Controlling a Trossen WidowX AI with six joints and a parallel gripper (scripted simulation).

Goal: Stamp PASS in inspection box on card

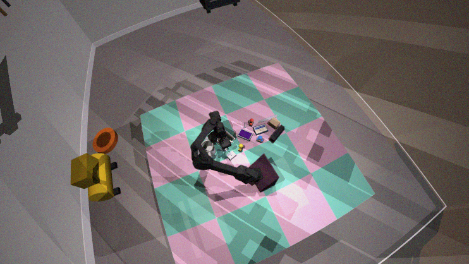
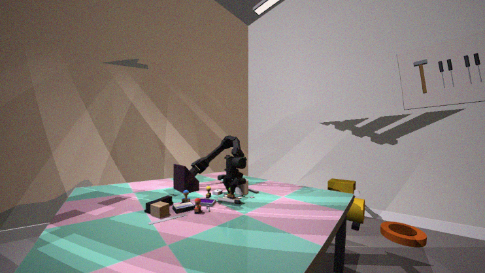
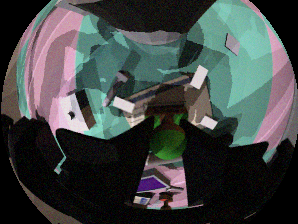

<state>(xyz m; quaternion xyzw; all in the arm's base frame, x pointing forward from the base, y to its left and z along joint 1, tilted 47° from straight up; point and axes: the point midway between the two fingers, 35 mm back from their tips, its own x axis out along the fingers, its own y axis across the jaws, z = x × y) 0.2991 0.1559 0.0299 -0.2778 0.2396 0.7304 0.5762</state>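
Right now the green-knobbed stamp is right at my gripper tip. The rest, counted from my gripper tip: white cup 50 mm behind, 110 mm to the left, 10 mm above; black-and-white marker 60 mm ahead, 40 mm to the right, 10 mm below; white card 30 mm below.
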